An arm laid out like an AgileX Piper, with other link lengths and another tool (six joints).
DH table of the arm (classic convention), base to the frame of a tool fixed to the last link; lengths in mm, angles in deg. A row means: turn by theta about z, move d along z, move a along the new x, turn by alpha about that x. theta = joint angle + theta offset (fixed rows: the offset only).
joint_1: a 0, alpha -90, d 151.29, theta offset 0
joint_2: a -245.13, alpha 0, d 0, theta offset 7.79
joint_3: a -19.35, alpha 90, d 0, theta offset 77.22
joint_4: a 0, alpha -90, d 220.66, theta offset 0
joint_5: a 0, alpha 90, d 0, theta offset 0
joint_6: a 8.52, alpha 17.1, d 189.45, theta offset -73
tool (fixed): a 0, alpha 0, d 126.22, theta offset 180
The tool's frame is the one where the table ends.
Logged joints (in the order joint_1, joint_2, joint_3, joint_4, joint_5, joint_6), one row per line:
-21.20 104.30 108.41 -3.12 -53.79 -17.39
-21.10 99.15 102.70 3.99 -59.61 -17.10
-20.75 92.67 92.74 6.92 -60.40 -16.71
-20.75 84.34 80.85 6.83 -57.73 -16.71
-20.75 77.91 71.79 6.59 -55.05 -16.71
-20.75 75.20 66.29 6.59 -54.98 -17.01
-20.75 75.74 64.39 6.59 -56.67 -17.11
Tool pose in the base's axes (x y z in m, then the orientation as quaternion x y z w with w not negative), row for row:
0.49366 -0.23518 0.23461 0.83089 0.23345 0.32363 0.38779
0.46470 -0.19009 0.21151 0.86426 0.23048 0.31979 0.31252
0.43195 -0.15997 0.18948 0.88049 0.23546 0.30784 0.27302
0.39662 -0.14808 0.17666 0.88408 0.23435 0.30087 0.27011
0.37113 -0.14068 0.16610 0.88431 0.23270 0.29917 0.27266
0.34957 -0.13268 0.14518 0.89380 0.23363 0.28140 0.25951
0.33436 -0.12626 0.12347 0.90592 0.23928 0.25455 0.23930
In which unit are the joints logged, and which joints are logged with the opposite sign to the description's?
The joints are logged in degrees. Opposite sign: joint_3, joint_5, joint_6.
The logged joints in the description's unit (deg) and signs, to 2 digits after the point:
-21.20 104.30 -108.41 -3.12 53.79 17.39
-21.10 99.15 -102.70 3.99 59.61 17.10
-20.75 92.67 -92.74 6.92 60.40 16.71
-20.75 84.34 -80.85 6.83 57.73 16.71
-20.75 77.91 -71.79 6.59 55.05 16.71
-20.75 75.20 -66.29 6.59 54.98 17.01
-20.75 75.74 -64.39 6.59 56.67 17.11

